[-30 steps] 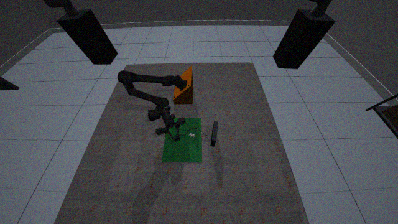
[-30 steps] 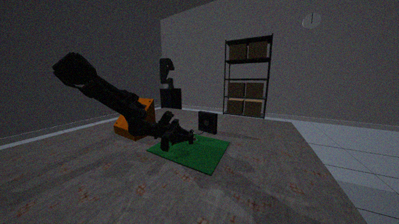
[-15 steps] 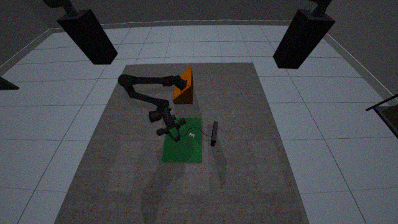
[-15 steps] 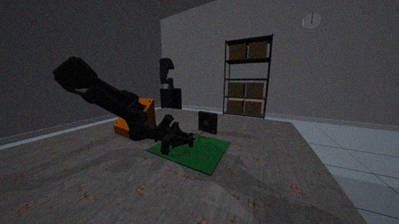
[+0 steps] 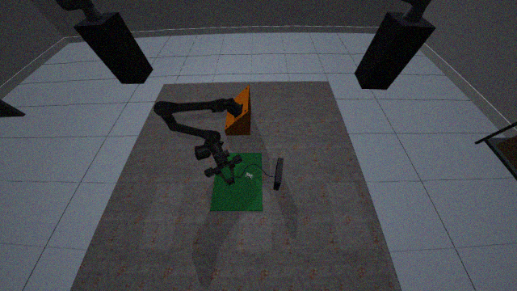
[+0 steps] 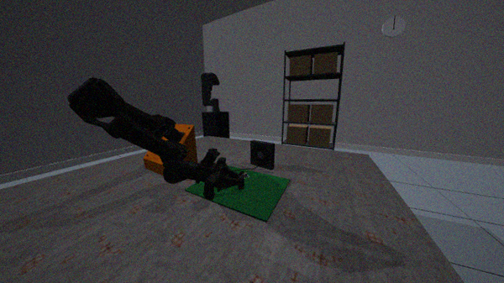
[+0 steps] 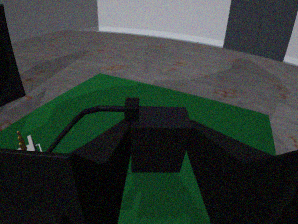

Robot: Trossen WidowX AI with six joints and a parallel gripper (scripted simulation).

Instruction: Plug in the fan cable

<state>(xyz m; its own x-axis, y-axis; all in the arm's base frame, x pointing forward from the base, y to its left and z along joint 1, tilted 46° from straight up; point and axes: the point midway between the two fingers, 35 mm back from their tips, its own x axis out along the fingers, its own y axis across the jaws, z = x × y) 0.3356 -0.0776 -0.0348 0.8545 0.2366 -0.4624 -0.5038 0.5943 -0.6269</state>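
Now: gripper tip 6 cm above the green board, 3 cm to the right of it and 3 cm past it. The rest, counted from my gripper tip: white four-pin header 8 cm to the left, 5 cm behind, 4 cm below; black plug 1 cm below; black fan 22 cm to the left, 4 cm behind, 2 cm above.
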